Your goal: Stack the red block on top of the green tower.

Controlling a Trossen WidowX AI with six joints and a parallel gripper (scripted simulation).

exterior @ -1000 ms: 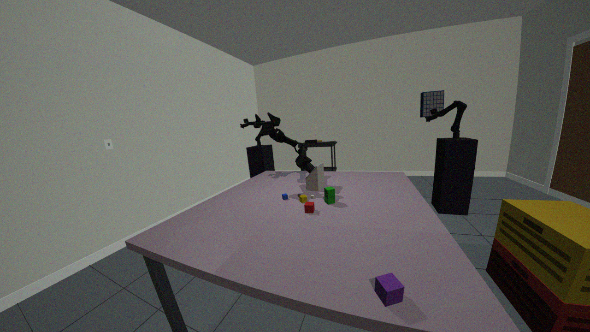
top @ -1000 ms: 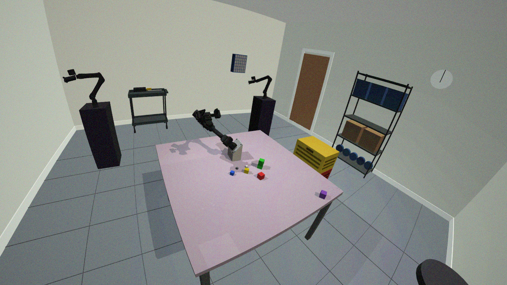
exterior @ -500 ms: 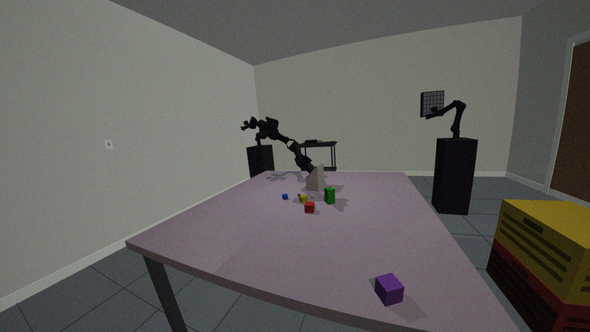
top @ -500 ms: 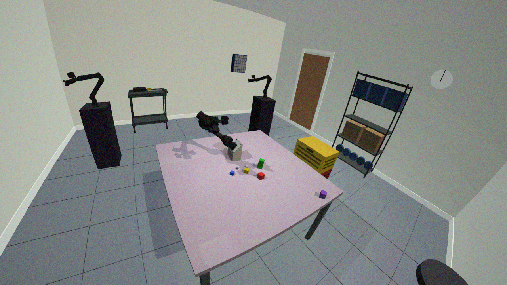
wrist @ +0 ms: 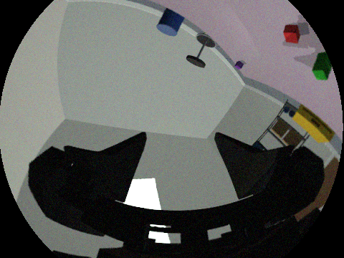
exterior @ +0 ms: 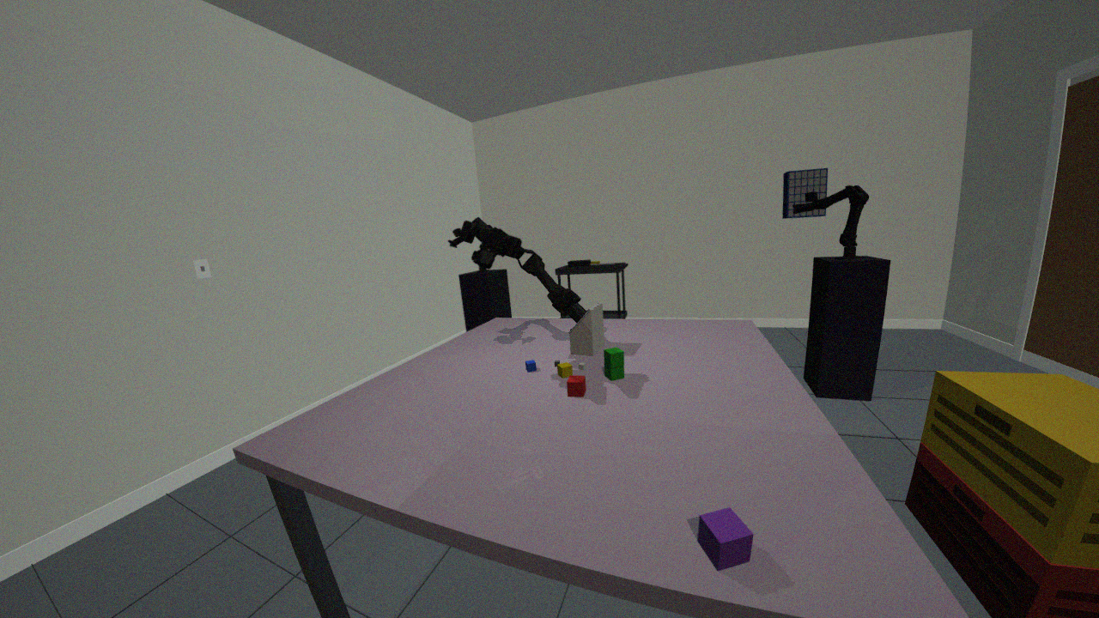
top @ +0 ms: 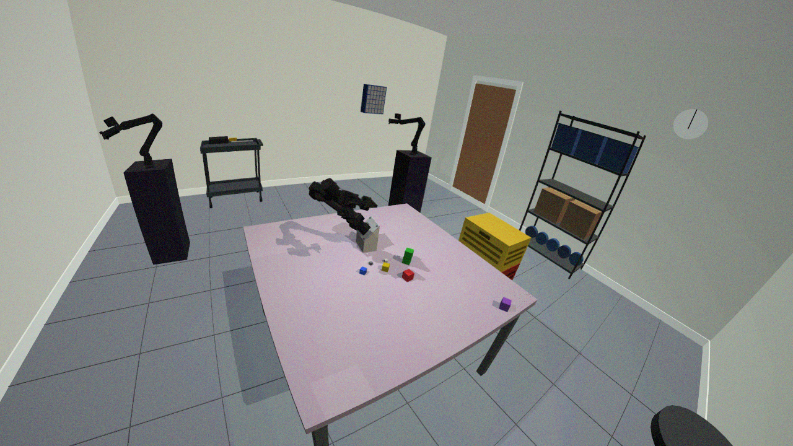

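My gripper tip is 42 cm above the red block, 25 cm to the right of it and 3 cm short of it. From my gripper tip the other things lie so: yellow block 43 cm below, 18 cm to the left, 8 cm behind; blue block 43 cm below, 10 cm behind, 5 cm to the left; dark object 44 cm below, 15 cm behind, 12 cm to the left.
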